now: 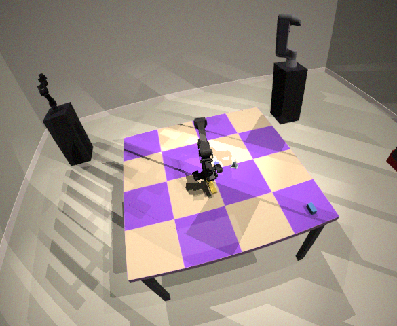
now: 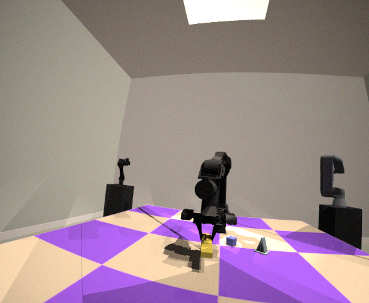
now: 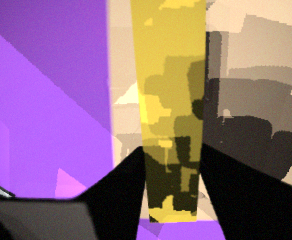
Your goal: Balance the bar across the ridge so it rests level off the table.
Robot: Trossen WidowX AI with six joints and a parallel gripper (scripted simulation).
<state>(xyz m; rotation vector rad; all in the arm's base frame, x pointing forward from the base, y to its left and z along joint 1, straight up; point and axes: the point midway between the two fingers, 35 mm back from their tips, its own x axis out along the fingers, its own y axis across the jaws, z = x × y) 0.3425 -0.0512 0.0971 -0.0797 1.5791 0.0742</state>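
My gripper tip is 160 mm past the dark blue cube, 100 mm to the right of it and 50 mm above it. The rest, counted from my gripper tip: yellow bar 30 mm ahead; then light blue block 550 mm to the left, 400 mm ahead, 50 mm below.
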